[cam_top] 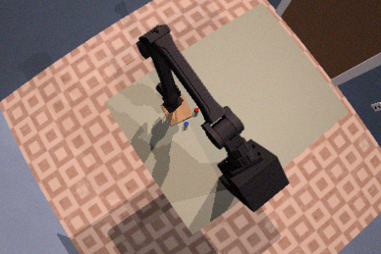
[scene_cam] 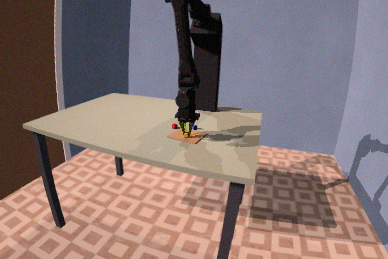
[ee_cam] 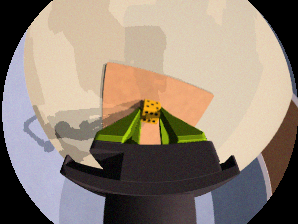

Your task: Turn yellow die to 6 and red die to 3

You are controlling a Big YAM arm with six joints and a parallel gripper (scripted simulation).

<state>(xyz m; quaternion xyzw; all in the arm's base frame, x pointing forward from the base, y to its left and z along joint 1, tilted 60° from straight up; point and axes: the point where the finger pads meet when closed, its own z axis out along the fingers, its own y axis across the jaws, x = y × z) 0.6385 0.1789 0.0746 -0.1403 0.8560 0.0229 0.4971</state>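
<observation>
The yellow die is right at my hand. Round my hand: red die (120 mm to the right, 50 mm behind, 10 mm below); blue die (120 mm behind, 50 mm to the right, 10 mm below); orange mat (20 mm below, 20 mm behind, 10 mm to the right).
</observation>
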